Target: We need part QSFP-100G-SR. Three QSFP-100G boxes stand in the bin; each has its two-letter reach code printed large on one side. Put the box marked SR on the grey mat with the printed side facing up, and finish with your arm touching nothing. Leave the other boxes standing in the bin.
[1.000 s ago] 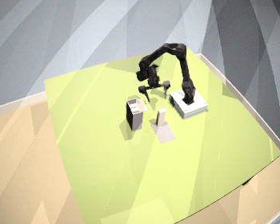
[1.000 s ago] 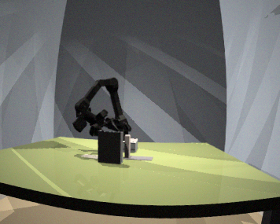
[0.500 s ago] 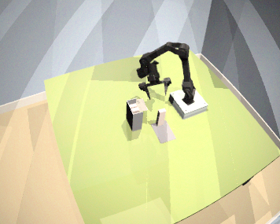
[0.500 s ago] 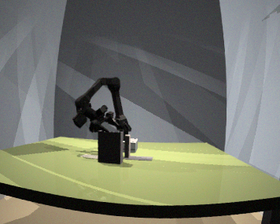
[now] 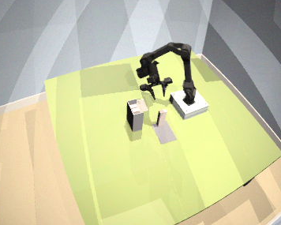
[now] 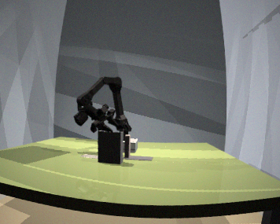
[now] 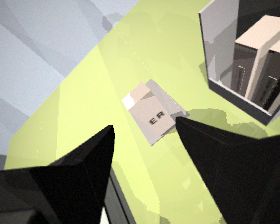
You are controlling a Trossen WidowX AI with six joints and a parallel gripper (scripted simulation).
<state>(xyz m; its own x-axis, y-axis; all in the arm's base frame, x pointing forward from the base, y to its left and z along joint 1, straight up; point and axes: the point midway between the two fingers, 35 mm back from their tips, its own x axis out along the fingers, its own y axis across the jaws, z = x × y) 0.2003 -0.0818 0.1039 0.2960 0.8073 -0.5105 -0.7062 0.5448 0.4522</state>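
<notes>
Now: gripper tip 15 cm above the grey mat, 12 cm to the right of it and 4 cm short of it. From my gripper tip the other things lie so: white card 15 cm below, 13 cm to the right, 3 cm ahead.
</notes>
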